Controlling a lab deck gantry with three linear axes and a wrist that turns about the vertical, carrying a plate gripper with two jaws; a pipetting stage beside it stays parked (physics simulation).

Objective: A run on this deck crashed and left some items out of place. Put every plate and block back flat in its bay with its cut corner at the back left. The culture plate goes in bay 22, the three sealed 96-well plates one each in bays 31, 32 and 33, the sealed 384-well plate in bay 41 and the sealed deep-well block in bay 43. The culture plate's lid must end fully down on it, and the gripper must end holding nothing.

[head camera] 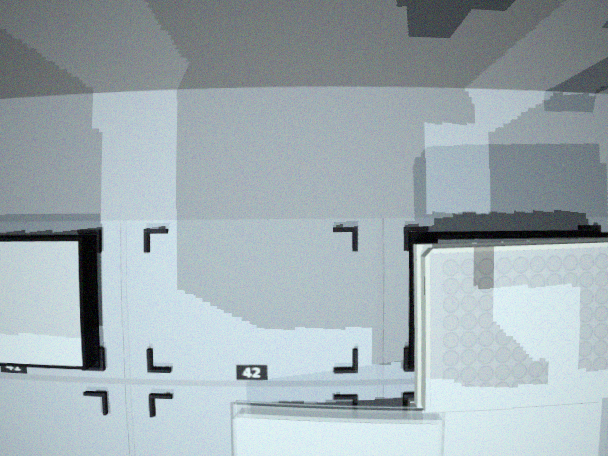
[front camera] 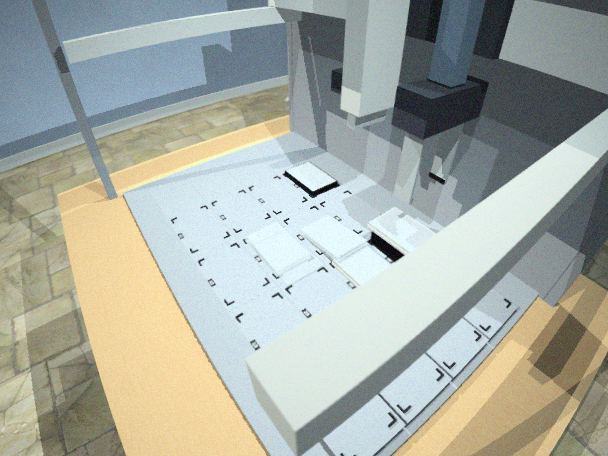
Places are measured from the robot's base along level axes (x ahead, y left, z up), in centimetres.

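Pixels of known places: gripper, between the fingertips: [front camera: 420, 188]; robot's base, origin of its link: [front camera: 172, 220].
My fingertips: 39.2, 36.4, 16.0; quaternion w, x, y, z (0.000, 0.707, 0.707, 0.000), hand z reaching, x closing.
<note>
Ahead of a thing's pixels: the offset from my fingertips to its middle, as dx, dy, dz. "spot": to the spot under its first point.
The 384-well plate @(-32.8, +0.0, -15.3) [front camera: 310, 176] [head camera: 40, 290], white-topped and black-edged, lies in bay 41. A pale 96-well plate @(-0.9, -0.5, -11.1) [front camera: 395, 225] [head camera: 540, 270] rests on the black deep-well block @(+0.0, +0.0, -13.9) [front camera: 386, 247] [head camera: 411, 300] in bay 43, shifted toward the front. A pale, clear-edged plate @(-11.2, -10.7, -14.5) [front camera: 332, 236] [head camera: 337, 440] lies across bays 32 and 33. Another pale plate @(+0.0, -10.7, -15.3) [front camera: 361, 266] lies beside it in bay 33. At bay 22 a pale piece @(-16.4, -21.4, -15.3) [front camera: 279, 246] sits over a lower layer that sticks out; I cannot tell plate from lid. My gripper [front camera: 436, 177] hangs high near the back; its jaw opening is unclear.
The pale pipetting column [front camera: 372, 65] hangs left of the gripper. The marked bay 42 @(spot: -16.4, +0.0, -16.0) [head camera: 250, 300] lies between bays 41 and 43. A thick frame beam [front camera: 400, 300] crosses the front view and hides part of the deck. The back wall [head camera: 300, 150] stands behind the back row.
</note>
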